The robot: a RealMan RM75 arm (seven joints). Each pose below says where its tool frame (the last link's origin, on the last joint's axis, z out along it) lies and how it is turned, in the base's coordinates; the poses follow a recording.
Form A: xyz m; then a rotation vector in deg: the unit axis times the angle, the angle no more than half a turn.
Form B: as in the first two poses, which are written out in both.
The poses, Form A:
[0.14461 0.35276 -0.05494 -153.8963 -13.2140 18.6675]
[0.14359 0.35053 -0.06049 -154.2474 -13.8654 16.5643]
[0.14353 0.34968 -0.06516 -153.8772 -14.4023 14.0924]
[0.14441 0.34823 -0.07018 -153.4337 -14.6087 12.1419]
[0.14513 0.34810 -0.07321 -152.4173 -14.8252 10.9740]
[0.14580 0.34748 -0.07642 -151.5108 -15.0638 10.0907]
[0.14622 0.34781 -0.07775 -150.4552 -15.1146 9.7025]
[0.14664 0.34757 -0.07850 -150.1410 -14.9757 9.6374]
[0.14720 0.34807 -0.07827 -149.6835 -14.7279 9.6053]
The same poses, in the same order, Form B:
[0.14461 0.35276 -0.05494 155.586 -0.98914 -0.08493 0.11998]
[0.14359 0.35053 -0.06049 155.753 -0.99034 -0.08902 0.10635]
[0.14353 0.34968 -0.06516 155.191 -0.99153 -0.09280 0.09081]
[0.14441 0.34823 -0.07018 154.605 -0.99242 -0.09449 0.07853]
[0.14513 0.34810 -0.07321 153.529 -0.99276 -0.09656 0.07148]
[0.14580 0.34748 -0.07642 152.592 -0.99292 -0.09872 0.06613]
[0.14622 0.34781 -0.07775 151.523 -0.99295 -0.09975 0.06403]
[0.14664 0.34757 -0.07850 151.193 -0.99304 -0.09905 0.06374]
[0.14720 0.34807 -0.07827 150.713 -0.99317 -0.09772 0.06373]

